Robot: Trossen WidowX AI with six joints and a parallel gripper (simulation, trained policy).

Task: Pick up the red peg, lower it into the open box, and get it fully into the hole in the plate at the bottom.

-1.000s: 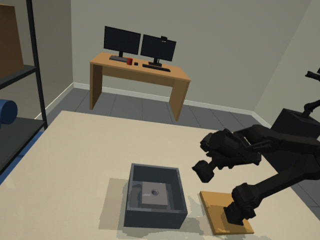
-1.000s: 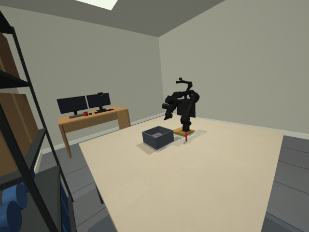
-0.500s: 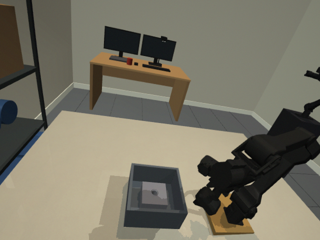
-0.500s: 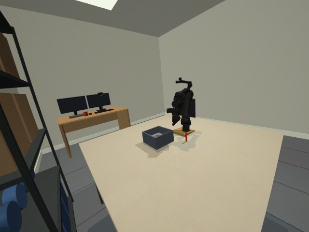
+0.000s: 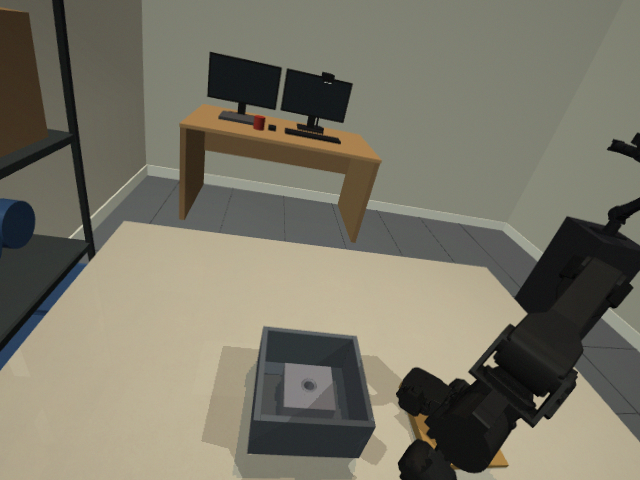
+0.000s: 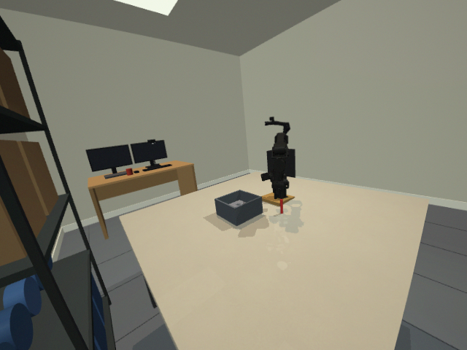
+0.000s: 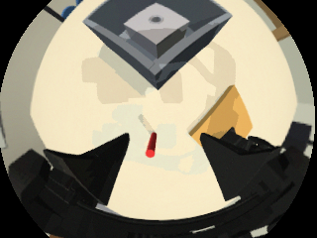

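Right now my gripper tip is 1 cm past the red peg, 4 cm to the right of it and 5 cm above it. The rest, counted from my gripper tip: grey box (16 cm ahead, 12 cm to the right, 7 cm below); light grey plate (16 cm ahead, 12 cm to the right, 5 cm below).
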